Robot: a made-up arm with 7 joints. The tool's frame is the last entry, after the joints.
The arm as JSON. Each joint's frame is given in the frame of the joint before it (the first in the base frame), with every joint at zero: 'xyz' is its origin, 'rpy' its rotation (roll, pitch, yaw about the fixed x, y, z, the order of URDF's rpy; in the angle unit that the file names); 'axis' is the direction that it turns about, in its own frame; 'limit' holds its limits. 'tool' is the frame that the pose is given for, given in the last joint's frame.
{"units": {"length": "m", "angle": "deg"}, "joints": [
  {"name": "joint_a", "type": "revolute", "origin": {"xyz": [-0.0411, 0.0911, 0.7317], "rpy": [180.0, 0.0, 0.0]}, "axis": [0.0, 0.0, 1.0], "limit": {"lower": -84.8, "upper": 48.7}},
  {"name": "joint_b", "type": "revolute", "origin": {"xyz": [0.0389, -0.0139, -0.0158], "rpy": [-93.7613, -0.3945, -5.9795]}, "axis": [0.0, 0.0, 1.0], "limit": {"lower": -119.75, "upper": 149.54}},
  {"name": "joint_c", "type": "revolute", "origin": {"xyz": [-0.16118, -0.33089, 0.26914], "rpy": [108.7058, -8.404, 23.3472]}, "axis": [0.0, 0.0, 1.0], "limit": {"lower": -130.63, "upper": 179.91}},
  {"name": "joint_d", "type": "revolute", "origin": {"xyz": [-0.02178, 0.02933, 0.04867], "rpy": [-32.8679, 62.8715, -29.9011]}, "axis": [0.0, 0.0, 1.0], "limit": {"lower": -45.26, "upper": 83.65}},
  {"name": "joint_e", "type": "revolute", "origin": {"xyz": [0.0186, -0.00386, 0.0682], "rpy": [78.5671, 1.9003, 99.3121]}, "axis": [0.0, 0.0, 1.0], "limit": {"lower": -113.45, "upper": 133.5}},
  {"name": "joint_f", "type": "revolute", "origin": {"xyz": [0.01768, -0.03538, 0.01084], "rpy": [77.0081, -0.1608, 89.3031]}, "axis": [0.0, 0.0, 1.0], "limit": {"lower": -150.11, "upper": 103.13}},
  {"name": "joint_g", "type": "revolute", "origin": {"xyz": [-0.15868, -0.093, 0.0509], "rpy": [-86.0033, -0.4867, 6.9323]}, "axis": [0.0, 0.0, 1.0], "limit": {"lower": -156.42, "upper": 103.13}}
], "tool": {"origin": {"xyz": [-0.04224, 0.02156, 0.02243], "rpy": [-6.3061, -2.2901, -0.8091]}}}
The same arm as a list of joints. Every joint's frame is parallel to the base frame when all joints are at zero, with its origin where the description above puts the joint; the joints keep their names.
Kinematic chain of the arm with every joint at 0, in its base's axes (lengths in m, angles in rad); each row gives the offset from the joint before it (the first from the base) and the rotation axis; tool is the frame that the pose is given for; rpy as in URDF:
joint_a: xyz -0.0411 0.0911 0.7317 axis -z
joint_b: xyz 0.0389 0.0139 0.0158 axis 0.104397 -0.99237 0.065598
joint_c: xyz -0.1322 -0.3057 -0.3114 axis 0.382995 0.302296 -0.872887
joint_d: xyz 0.0015 -0.0127 -0.0595 axis +x
joint_e: xyz 0.0682 0.0027 0.0188 axis 0.198092 -0.22479 0.954059
joint_f: xyz -0.0331 -0.0201 0.0135 axis -y
joint_g: xyz -0.1741 -0.0509 -0.0593 axis 0.079996 -0.069697 0.994356
tool: xyz -0.04 0.0203 0.0272 rpy -0.0423 0.042 -0.0254
Joint limits (rad, base to tool): -1.48..0.85 -2.09..2.61 -2.2799..3.14 -0.7899..1.46 -1.9801..2.33 -2.6199..1.8 -2.73..1.8

